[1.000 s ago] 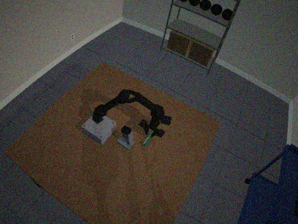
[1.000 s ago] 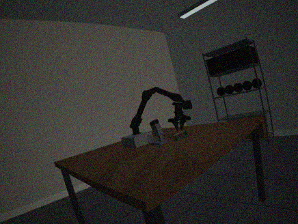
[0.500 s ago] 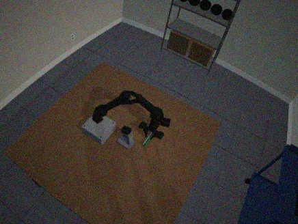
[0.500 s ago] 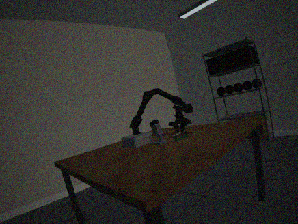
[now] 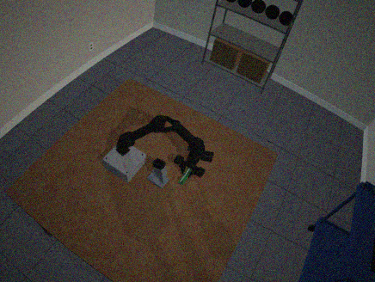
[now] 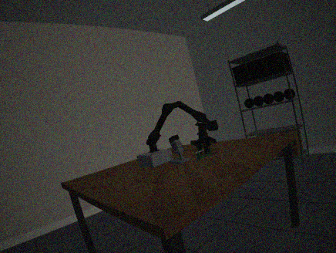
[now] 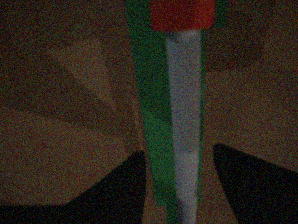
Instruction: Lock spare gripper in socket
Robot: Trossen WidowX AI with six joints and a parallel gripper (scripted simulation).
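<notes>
My gripper tip is now 1 cm to the right of the green holder and 1 cm below it. Also, from my gripper tip: spare gripper (13 cm to the right, 11 cm above, 10 cm behind); then socket mount (13 cm to the right, 10 cm behind, 4 cm above).
</notes>
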